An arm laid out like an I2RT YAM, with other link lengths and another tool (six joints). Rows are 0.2 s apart.
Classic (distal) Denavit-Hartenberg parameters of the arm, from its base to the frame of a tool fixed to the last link. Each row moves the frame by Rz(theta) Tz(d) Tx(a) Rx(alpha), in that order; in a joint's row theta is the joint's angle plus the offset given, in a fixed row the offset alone. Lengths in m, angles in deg.
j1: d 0.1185; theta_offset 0; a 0.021; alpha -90
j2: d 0; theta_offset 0; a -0.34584; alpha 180
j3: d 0; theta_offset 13.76; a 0.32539; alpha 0
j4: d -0.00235; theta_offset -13.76; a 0.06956; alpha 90
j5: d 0.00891; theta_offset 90; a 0; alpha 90
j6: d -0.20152; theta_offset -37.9; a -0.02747; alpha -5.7
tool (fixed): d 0.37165; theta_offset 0; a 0; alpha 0
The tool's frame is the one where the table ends.
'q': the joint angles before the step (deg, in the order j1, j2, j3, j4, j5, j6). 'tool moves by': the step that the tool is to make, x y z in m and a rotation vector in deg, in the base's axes. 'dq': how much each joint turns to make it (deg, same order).
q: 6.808 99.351 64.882 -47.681 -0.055 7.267
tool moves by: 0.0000 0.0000 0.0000 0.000 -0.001 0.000
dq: 0.000 -0.001 -0.001 0.001 0.000 0.000
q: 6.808 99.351 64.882 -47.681 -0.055 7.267
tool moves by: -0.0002 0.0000 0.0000 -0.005 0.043 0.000
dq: 0.003 -0.001 -0.005 -0.040 0.000 0.003
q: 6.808 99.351 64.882 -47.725 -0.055 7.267
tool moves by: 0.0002 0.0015 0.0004 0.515 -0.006 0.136
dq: -0.003 -0.006 0.064 -0.003 -0.525 -0.068
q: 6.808 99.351 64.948 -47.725 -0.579 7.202
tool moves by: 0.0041 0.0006 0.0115 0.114 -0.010 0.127
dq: -0.027 -0.004 2.143 -2.126 -0.132 -0.137
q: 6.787 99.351 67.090 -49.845 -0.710 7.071
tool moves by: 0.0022 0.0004 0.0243 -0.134 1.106 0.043
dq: 0.024 -0.003 4.371 -5.488 0.000 -0.019
